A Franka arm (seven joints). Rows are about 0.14 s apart.
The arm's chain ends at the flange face. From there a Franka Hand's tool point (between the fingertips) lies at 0.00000 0.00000 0.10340 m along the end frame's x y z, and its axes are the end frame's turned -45 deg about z.
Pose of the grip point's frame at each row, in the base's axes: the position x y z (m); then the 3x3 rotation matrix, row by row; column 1 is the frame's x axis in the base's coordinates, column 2 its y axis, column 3 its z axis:
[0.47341 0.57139 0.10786], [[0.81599 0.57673 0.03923], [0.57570 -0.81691 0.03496], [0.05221 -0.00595 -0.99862]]
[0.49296 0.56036 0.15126], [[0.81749 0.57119 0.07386], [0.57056 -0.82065 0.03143], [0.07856 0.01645 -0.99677]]
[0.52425 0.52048 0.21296], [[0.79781 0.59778 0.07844], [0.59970 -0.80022 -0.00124], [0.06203 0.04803 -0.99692]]
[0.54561 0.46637 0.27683], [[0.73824 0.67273 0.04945], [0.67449 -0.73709 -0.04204], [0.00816 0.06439 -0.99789]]
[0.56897 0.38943 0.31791], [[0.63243 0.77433 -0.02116], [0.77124 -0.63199 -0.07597], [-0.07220 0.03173 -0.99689]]
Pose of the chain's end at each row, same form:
[0.46935 0.56778 0.21112], [[0.98480 -0.16918 0.03923], [-0.17056 -0.98472 0.03496], [0.03271 -0.04113 -0.99862]]
[0.48532 0.55711 0.25433], [[0.98195 -0.17416 0.07386], [-0.17684 -0.98373 0.03143], [0.06718 -0.04392 -0.99677]]
[0.51614 0.52061 0.31604], [[0.98683 -0.14144 0.07844], [-0.14179 -0.98989 -0.00124], [0.07782 -0.00990 -0.99692]]
[0.54050 0.47072 0.38001], [[0.99771 -0.04632 0.04945], [-0.04426 -0.99814 -0.04204], [0.05130 0.03976 -0.99789]]
[0.57116 0.39729 0.42099], [[0.99473 0.10034 -0.02116], [0.09846 -0.99223 -0.07597], [-0.02862 0.07349 -0.99689]]

